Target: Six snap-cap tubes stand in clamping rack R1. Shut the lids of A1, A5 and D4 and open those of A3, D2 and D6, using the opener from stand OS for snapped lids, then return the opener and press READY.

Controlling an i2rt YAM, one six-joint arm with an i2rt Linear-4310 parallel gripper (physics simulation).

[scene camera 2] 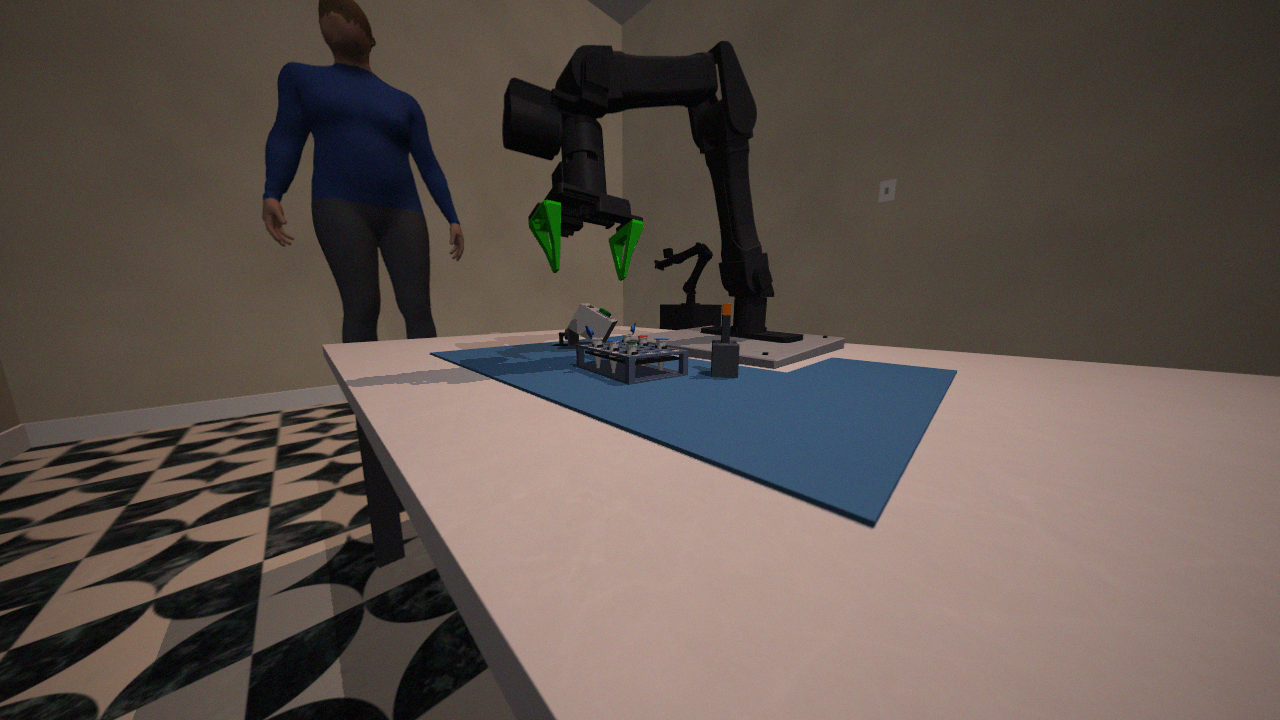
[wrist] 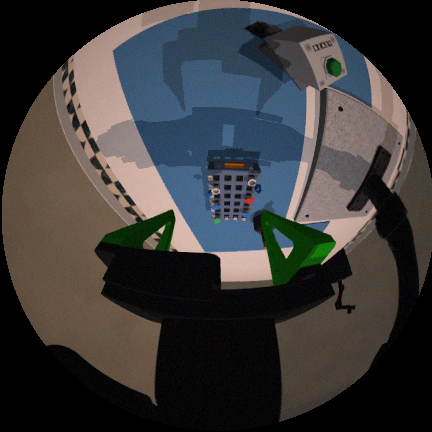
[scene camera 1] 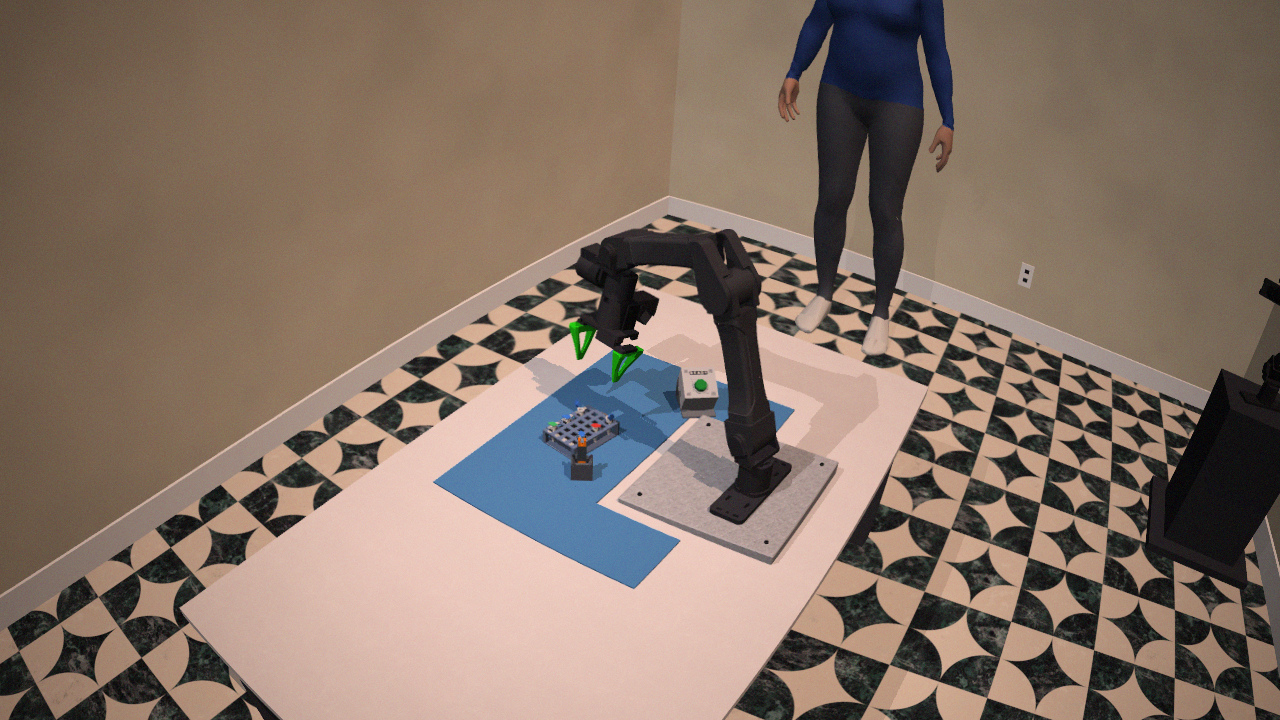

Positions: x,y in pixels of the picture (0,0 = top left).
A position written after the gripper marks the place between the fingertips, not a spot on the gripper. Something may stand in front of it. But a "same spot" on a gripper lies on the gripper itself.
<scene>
gripper: scene camera 2; wrist; scene camera 1 596,370
same spot on box with green button: (scene camera 2: 600,321) = (scene camera 1: 683,391)
same spot on gripper: (scene camera 2: 629,231) = (wrist: 273,276)
</scene>
